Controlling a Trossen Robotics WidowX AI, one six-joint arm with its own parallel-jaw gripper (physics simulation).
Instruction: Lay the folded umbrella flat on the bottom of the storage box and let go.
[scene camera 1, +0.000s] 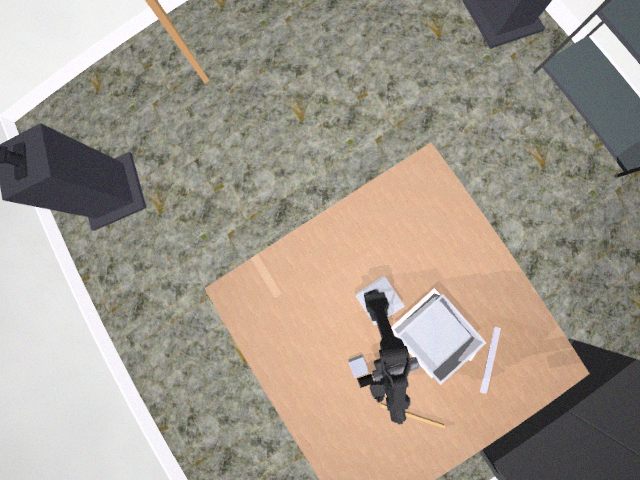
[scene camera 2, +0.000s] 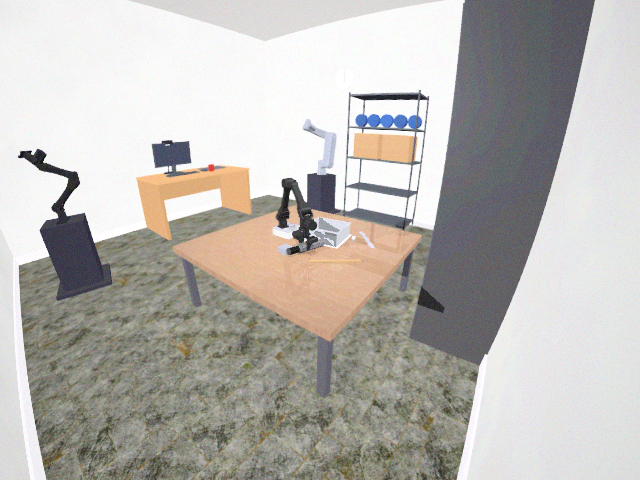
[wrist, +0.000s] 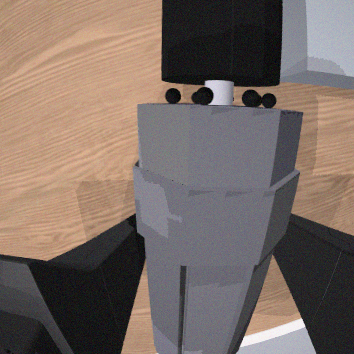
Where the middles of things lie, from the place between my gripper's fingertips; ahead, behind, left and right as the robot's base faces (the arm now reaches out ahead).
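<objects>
My hand: 70 mm past the grey cube (wrist: 310, 43), 100 mm to the left of it. From my hand, storage box (scene camera 1: 436, 333): 270 mm to the left, 80 mm behind, 30 mm above.
</objects>
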